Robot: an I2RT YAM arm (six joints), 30 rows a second.
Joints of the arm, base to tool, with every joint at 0 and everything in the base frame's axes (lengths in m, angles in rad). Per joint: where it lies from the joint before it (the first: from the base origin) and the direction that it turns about. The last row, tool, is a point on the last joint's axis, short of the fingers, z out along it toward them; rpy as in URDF.
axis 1: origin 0 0 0.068 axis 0 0 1
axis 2: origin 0.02 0.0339 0.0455 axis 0 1 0
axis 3: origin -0.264 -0.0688 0 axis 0 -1 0
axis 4: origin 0.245 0.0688 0.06 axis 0 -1 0
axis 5: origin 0.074 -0.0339 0.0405 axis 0 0 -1
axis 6: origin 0.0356 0 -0.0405 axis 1 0 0
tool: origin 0 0 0 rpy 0 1.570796 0
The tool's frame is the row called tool.
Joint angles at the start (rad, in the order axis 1, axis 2, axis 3, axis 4, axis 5, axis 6): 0.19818, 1.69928, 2.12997, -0.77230, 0.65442, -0.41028
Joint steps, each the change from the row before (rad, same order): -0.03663, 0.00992, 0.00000, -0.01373, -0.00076, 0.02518; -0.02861, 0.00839, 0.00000, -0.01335, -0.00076, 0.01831; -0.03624, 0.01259, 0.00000, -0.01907, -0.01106, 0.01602; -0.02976, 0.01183, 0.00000, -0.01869, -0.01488, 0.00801; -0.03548, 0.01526, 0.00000, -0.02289, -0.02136, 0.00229; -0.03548, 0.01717, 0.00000, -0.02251, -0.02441, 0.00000; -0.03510, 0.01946, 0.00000, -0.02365, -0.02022, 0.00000; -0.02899, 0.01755, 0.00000, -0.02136, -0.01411, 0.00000; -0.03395, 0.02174, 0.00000, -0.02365, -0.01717, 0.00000; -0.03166, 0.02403, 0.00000, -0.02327, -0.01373, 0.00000; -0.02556, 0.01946, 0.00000, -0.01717, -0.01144, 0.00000; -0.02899, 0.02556, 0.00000, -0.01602, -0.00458, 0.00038
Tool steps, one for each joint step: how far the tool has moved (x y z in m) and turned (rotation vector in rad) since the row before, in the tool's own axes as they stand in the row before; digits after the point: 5 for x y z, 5 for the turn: 0.00642, -0.00585, 0.01074, 0.02073, 0.03743, 0.02085; 0.00515, -0.00443, 0.00871, 0.01536, 0.03149, 0.01344; 0.00665, -0.00481, 0.01182, 0.00899, 0.03949, 0.00826; 0.00568, -0.00344, 0.01032, 0.00053, 0.03421, 0.00000; 0.00686, -0.00397, 0.01274, -0.00382, 0.04150, -0.00669; 0.00688, -0.00374, 0.01348, -0.00797, 0.04229, -0.00790; 0.00712, -0.00355, 0.01430, -0.00624, 0.04676, -0.00790; 0.00608, -0.00291, 0.01243, -0.00446, 0.04252, -0.00676; 0.00700, -0.00351, 0.01505, -0.00680, 0.04984, -0.00605; 0.00669, -0.00276, 0.01560, -0.00669, 0.05162, -0.00641; 0.00510, -0.00257, 0.01268, -0.00609, 0.04048, -0.00318; 0.00555, -0.00281, 0.01587, 0.00014, 0.04890, -0.00214
